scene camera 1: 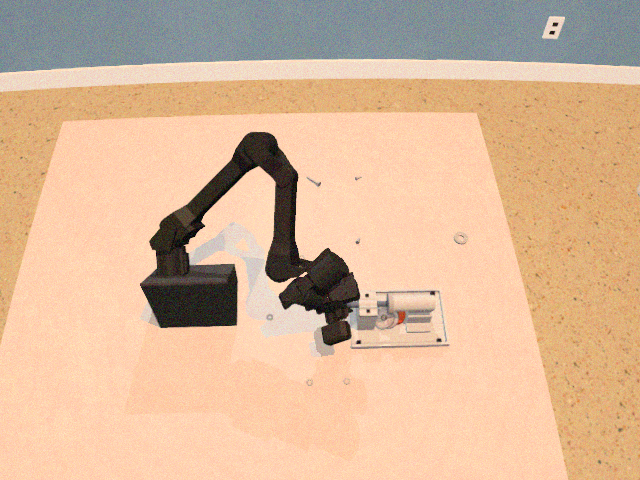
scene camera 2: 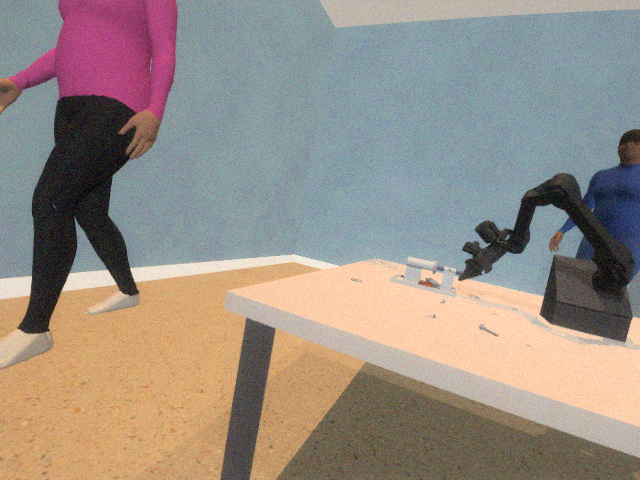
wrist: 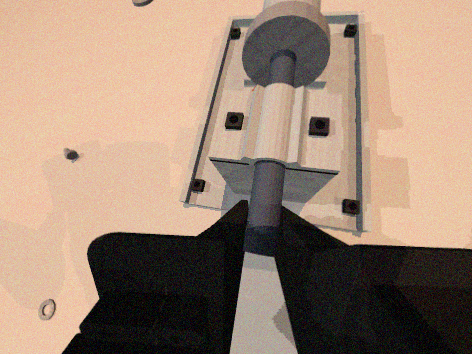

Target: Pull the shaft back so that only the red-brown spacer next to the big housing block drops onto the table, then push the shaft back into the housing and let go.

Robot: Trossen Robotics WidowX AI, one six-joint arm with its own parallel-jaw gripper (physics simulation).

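Places are measured from the arm's base along level axes (x ahead, y left, z up), in centimetres.
Pixels of known places: gripper, fingertip midpoint: (scene camera 1: pixel 350 308) (scene camera 2: pixel 458 280) (wrist: pixel 257 207); arm's base, origin of the base link: (scene camera 1: pixel 172 273) (scene camera 2: pixel 605 284).
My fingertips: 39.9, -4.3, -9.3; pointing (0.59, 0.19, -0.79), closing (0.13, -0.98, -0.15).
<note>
For each thing: its top centre in the pictures, then the offset to it from my fingertips, as dx, dy, dz. "pt": a spot on its surface instead.
- dark grey shaft, surface spot: (wrist: pixel 268 192) pt +0.2, -0.6, +3.4
- small white block, surface spot: (scene camera 1: pixel 367 321) pt +3.7, -3.5, +0.0
- big white housing, middle of its top: (wrist: pixel 288 7) (scene camera 1: pixel 391 298) +8.8, -0.5, +5.1
- red-brown piece, middle of its top: (scene camera 1: pixel 395 313) (scene camera 2: pixel 425 282) +10.9, +0.1, -3.6
- pale round piece, middle of its top: (scene camera 1: pixel 385 314) +8.0, -1.3, -1.3
- larger washer, middle of its top: (scene camera 1: pixel 461 237) (scene camera 2: pixel 356 279) +30.9, +22.6, -4.8
My gripper (scene camera 1: pixel 352 305) (scene camera 2: pixel 461 277) (wrist: pixel 257 207) is shut on the free end of the dark grey shaft (scene camera 1: pixel 382 303) (scene camera 2: pixel 440 268) (wrist: pixel 268 192). The shaft passes through the small white block (scene camera 1: pixel 367 321) (scene camera 2: pixel 448 280) (wrist: pixel 320 150) and reaches the round face of the big white housing (scene camera 1: pixel 413 301) (scene camera 2: pixel 421 264) (wrist: pixel 260 55). The shaft is bare between them. A red-brown piece (scene camera 1: pixel 401 316) (scene camera 2: pixel 427 283), seemingly the spacer, lies low on the base plate (scene camera 1: pixel 392 339) beside the housing's foot. A pale round piece (scene camera 1: pixel 385 323) lies beside it. In the wrist view the red-brown piece is nearly hidden.
Loose screws (scene camera 1: pixel 314 181) (scene camera 2: pixel 488 330) (wrist: pixel 71 155) lie on the table towards the back in scene camera 1. A larger washer (scene camera 1: pixel 460 238) (scene camera 2: pixel 356 280) lies beyond the plate. Small washers (scene camera 1: pixel 346 381) (wrist: pixel 47 309) lie around. Two people stand beyond the table.
</note>
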